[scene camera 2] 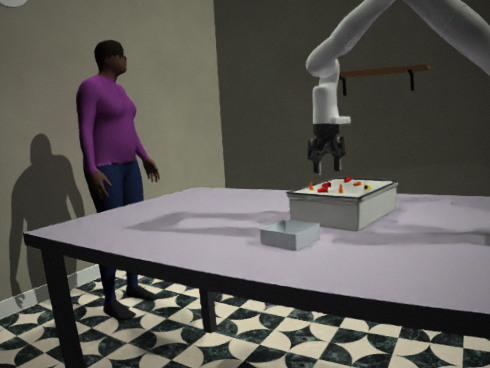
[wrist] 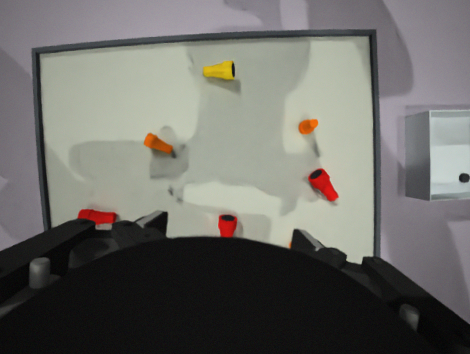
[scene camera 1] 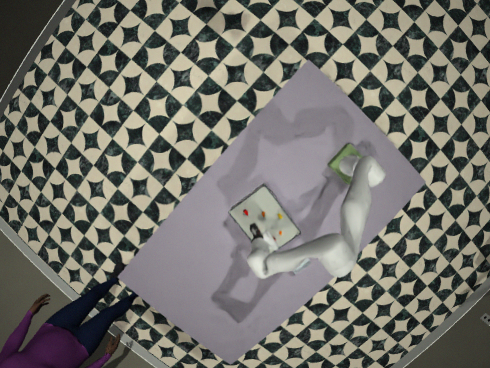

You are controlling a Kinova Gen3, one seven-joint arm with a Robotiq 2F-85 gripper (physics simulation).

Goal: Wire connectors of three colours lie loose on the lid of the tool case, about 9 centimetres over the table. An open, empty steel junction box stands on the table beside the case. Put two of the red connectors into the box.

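Frame: origin at the arm's base, x ahead, y left, z up, level; centimetres.
Seen in the pictures: gripper, between the fingertips: (scene camera 2: 328, 172) (wrist: 229, 234) (scene camera 1: 259, 234); arm's base, origin of its link: (scene camera 1: 348, 165).
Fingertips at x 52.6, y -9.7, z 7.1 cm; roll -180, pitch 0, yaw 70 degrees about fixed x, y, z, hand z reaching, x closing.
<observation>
Pixels of each thing's top centre, then the offset from my fingertips to it. "spot": a spot on its surface instead. Level surfaces: height alone.
- pale lid, a spot on its surface: (wrist: 110, 90) (scene camera 1: 266, 201) spot: dx -13.2, dy -7.8, dz -4.3 cm
- tool case, a spot on its surface: (scene camera 2: 325, 210) spot: dx -3.8, dy +13.6, dz -8.2 cm
- red connector, centre of its top: (wrist: 90, 220) (scene camera 2: 347, 176) (scene camera 1: 246, 213) dx -2.6, dy -11.1, dz -2.7 cm
- open junction box, centre of its top: (scene camera 2: 290, 226) (scene camera 1: 298, 262) dx +0.1, dy +27.9, dz -9.1 cm
- yellow connector, centre of its top: (wrist: 218, 66) (scene camera 2: 367, 184) dx -12.4, dy +1.8, dz -2.8 cm
- table, height of its surface: dz -12.9 cm
Three red connectors lie on the pale lid (wrist: 110, 90) (scene camera 1: 265, 197) of the tool case (scene camera 2: 325, 210). In the wrist view one red connector (wrist: 97, 217) (scene camera 2: 348, 179) (scene camera 1: 245, 212) is at the lower left, another (wrist: 227, 225) (scene camera 2: 326, 185) is low in the middle, partly hidden by the gripper body, and a third (wrist: 325, 185) (scene camera 2: 322, 190) lies near the right edge. My gripper (scene camera 2: 327, 171) (wrist: 229, 234) is open and empty, above the lid. The middle red connector appears between its fingers in the wrist view, below them. The open junction box (scene camera 2: 280, 239) (wrist: 417, 155) stands beside the case, with no connector visible inside.
A yellow connector (wrist: 219, 70) (scene camera 2: 367, 187) and orange connectors (wrist: 159, 143) (wrist: 308, 126) are also on the lid; another orange one (scene camera 2: 311, 186) is mostly hidden in the wrist view. The arm's green base plate (scene camera 1: 338, 162) is on the table (scene camera 1: 175, 250). A person (scene camera 2: 107, 120) stands beyond the table.
</observation>
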